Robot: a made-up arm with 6 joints.
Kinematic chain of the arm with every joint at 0, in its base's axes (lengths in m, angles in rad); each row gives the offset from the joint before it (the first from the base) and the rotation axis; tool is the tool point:
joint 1: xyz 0 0 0.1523 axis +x
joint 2: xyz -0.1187 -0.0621 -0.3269 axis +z
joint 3: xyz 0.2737 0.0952 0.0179 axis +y
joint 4: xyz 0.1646 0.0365 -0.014 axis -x
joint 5: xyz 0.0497 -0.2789 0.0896 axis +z
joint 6: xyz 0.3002 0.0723 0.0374 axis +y
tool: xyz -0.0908 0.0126 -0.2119
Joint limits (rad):
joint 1: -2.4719..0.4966
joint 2: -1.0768..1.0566
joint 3: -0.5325..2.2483
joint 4: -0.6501..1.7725
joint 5: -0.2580..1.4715
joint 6: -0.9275..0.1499
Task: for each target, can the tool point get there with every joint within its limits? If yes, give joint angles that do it. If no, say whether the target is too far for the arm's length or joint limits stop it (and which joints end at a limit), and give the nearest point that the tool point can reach.
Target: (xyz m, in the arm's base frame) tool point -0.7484 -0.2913 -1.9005
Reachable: no: too far | nearest point -0.1195 -0.1463 -0.8789 | short by 1.208 m
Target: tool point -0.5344 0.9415 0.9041
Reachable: no: joint limits stop it (at a limit: joint 2, joint 3, joint 5, joint 6) | nearest point 0.1155 0.6844 0.6988 | short by 0.728 m
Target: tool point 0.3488 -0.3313 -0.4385
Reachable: yes | joints -0.4618 0.0632 0.8952 0.2621 0.3741 -0.1497
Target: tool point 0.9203 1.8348 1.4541
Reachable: no: too far | nearest point 0.3784 0.5857 0.8358 | short by 1.495 m
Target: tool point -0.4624 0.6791 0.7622
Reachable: no: joint limits stop it (at a limit: joint 2, joint 3, joint 5) | nearest point 0.0839 0.5797 0.6730 | short by 0.562 m
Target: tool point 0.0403 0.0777 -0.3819
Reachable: yes | joints 0.0147 0.1904 1.4737 0.5081 1.2769 -0.3484
